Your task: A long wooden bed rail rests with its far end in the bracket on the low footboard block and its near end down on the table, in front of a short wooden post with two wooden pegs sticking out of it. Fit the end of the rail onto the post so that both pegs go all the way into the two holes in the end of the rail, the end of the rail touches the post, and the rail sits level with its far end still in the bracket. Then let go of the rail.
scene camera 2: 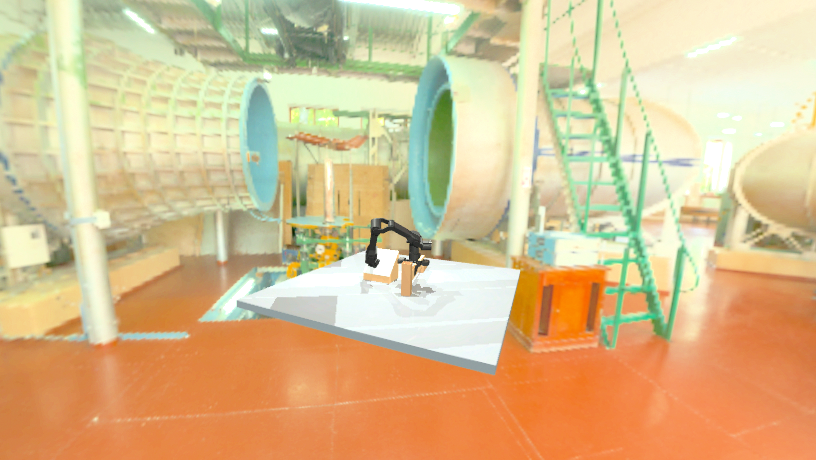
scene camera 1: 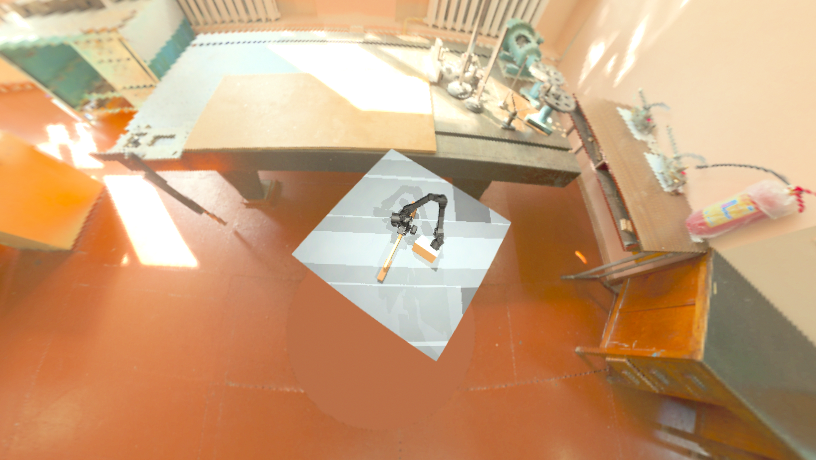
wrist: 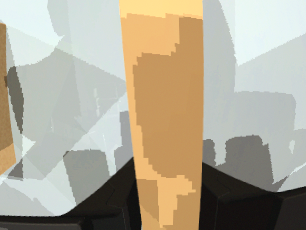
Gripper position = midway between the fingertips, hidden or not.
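The gripper (wrist: 158,160) is visible, as is a wooden bed rail (wrist: 164,54).
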